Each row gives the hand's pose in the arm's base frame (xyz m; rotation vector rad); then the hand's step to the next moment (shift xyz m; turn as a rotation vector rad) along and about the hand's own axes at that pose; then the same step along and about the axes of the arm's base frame.
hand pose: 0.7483 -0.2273 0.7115 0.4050 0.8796 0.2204
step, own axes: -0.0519 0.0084 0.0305 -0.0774 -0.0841 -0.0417
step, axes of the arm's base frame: -0.0086 -0.0183 0.0573 -0.0789 -0.0924 -0.0057
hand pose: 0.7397 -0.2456 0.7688 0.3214 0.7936 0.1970
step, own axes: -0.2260 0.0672 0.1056 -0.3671 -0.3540 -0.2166
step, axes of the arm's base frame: -0.0822 -0.0253 0.2436 -0.3903 -0.3925 -0.0234
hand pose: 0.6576 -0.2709 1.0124 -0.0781 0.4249 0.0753
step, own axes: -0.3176 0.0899 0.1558 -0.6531 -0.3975 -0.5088
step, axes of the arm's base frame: -0.2329 0.0856 0.2677 -0.7656 -0.4786 -0.1677
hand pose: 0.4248 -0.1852 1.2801 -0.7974 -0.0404 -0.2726
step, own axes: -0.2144 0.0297 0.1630 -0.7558 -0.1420 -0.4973
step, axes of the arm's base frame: -0.1883 0.1842 0.0636 -0.7983 -0.2773 -0.3529
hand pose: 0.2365 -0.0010 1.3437 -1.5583 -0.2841 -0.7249
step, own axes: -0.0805 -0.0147 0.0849 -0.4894 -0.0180 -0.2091
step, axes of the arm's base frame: -0.0469 0.1029 -0.0335 -0.4429 -0.0813 -0.2842
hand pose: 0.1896 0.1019 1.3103 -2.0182 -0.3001 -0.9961
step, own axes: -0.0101 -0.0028 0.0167 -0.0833 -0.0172 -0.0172
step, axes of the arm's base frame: 0.0009 0.0161 -0.0113 -0.0729 0.0091 -0.0461
